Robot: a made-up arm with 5 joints. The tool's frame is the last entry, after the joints.
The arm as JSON. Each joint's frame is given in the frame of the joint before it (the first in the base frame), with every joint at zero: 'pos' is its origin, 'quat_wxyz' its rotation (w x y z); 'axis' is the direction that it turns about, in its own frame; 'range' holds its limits. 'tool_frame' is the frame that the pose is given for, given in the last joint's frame.
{
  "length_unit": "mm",
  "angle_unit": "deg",
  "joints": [
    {
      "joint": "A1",
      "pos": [
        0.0,
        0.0,
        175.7
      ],
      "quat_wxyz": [
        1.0,
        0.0,
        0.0,
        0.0
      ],
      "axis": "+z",
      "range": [
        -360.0,
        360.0
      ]
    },
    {
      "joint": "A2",
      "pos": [
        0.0,
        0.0,
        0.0
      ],
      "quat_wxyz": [
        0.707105,
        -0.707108,
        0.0,
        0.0
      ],
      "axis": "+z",
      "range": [
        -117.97,
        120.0
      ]
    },
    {
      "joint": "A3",
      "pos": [
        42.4,
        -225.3,
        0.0
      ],
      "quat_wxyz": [
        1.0,
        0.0,
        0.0,
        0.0
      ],
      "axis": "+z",
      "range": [
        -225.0,
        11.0
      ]
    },
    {
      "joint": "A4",
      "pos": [
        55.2,
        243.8,
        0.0
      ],
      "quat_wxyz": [
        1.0,
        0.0,
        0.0,
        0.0
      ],
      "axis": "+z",
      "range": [
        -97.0,
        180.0
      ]
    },
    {
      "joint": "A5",
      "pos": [
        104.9,
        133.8,
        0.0
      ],
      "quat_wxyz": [
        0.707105,
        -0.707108,
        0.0,
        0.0
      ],
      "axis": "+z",
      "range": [
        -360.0,
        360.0
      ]
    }
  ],
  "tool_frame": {
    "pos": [
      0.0,
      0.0,
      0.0
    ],
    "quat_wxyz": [
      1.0,
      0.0,
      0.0,
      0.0
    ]
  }
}
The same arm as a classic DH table. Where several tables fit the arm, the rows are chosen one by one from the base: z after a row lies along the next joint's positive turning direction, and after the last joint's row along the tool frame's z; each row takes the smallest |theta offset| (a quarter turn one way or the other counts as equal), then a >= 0, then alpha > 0; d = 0 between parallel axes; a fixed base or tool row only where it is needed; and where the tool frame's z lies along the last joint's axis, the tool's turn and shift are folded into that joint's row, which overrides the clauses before.
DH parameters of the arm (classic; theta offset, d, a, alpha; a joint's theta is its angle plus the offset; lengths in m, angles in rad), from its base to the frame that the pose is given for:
A1: 0 0.1757 0 -1.5708
A2: -1.3848 0 0.2293 0
A3: -0.4087 0 -0.25 0
A4: -1.3481 0 -0.1049 1.5708
A5: 3.1416 0.1338 0 0
Joint limits (rad, base to tool): -6.2832..6.2832 -2.059..2.0944 -3.927..0.192 -1.693..3.1416 -6.2832..6.2832

